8 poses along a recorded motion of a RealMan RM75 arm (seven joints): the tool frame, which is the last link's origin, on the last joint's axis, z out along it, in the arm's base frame.
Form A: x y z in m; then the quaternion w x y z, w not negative.
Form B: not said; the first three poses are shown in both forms.
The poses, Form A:
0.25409 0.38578 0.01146 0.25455 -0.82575 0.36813 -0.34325
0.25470 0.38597 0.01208 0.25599 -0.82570 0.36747 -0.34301
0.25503 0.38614 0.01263 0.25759 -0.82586 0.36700 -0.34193
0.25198 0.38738 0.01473 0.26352 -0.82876 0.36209 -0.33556
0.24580 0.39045 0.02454 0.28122 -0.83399 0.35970 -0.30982
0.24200 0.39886 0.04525 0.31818 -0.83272 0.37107 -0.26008
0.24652 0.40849 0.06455 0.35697 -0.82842 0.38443 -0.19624
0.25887 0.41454 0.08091 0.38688 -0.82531 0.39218 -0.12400
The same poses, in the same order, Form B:
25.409 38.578 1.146 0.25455 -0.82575 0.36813 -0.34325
25.470 38.597 1.208 0.25599 -0.82570 0.36747 -0.34301
25.503 38.614 1.263 0.25759 -0.82586 0.36700 -0.34193
25.198 38.738 1.473 0.26352 -0.82876 0.36209 -0.33556
24.580 39.045 2.454 0.28122 -0.83399 0.35970 -0.30982
24.200 39.886 4.525 0.31818 -0.83272 0.37107 -0.26008
24.652 40.849 6.455 0.35697 -0.82842 0.38443 -0.19624
25.887 41.454 8.091 0.38688 -0.82531 0.39218 -0.12400

